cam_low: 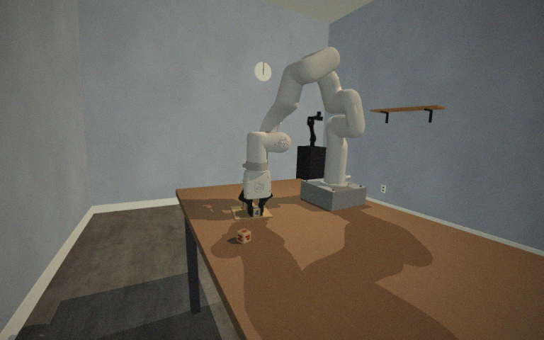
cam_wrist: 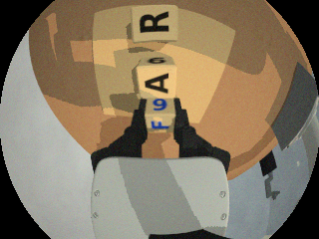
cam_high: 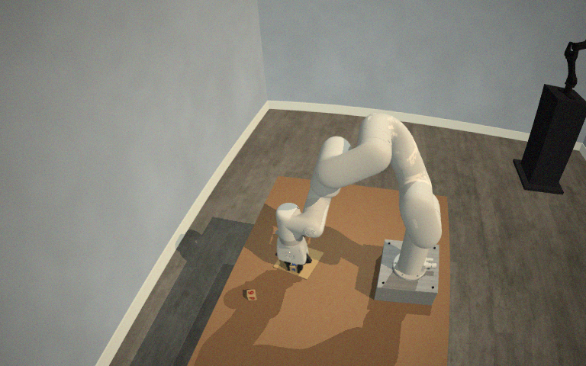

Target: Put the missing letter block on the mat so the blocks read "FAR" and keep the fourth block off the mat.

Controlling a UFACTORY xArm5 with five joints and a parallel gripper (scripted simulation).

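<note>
The mat is 50 mm to the right of my hand and 20 mm below it.
</note>
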